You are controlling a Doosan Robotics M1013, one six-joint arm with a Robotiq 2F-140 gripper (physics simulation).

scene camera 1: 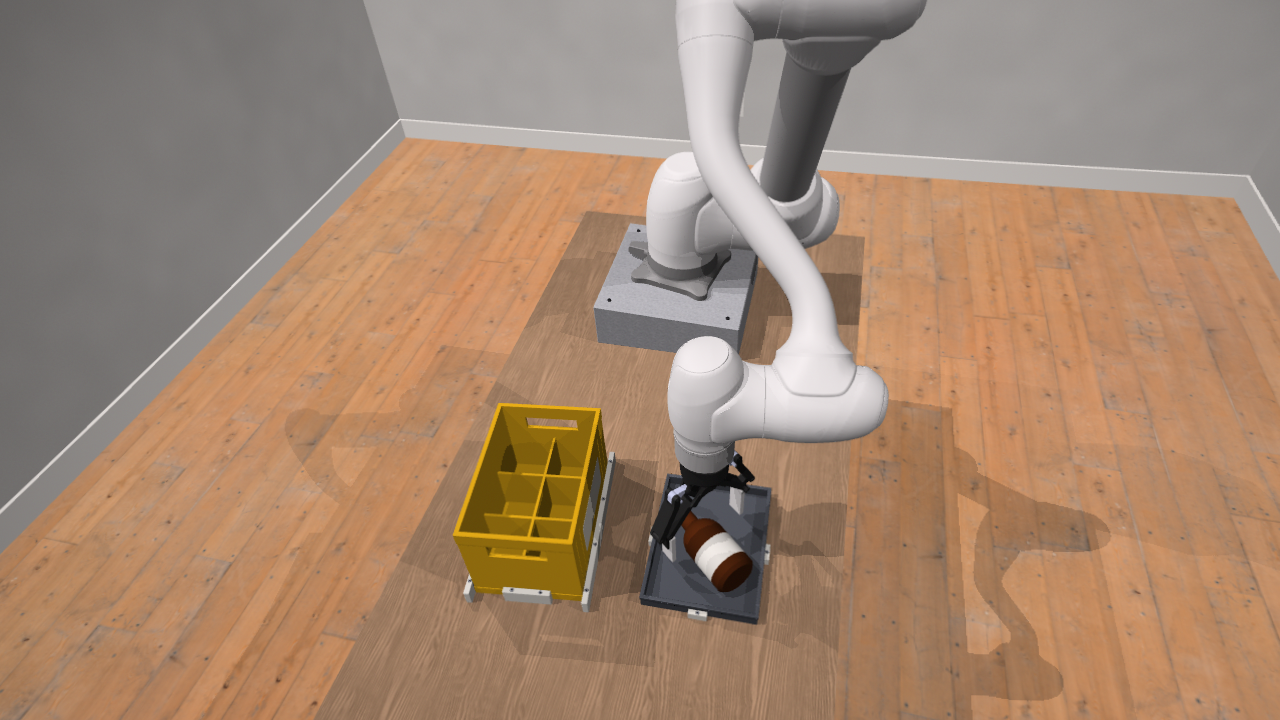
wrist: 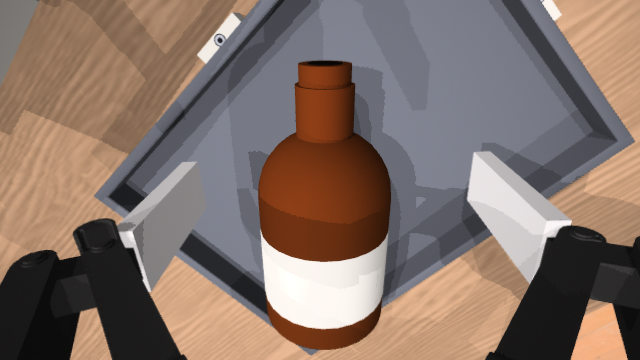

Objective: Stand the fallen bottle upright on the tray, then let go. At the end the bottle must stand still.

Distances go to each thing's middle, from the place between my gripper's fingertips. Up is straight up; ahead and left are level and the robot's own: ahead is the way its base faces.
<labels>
Now: hand 4 cm above the dark grey tray [scene camera 1: 680,585] and 1 cm to the right of it. From my hand the other things lie so: pale rail [scene camera 1: 595,550] (18 cm to the right, 4 cm below, 4 cm ahead); brown bottle [scene camera 1: 720,558] (2 cm to the left, 2 cm ahead, 1 cm below); yellow crate [scene camera 1: 528,520] (28 cm to the right, 7 cm ahead, 4 cm above).
</labels>
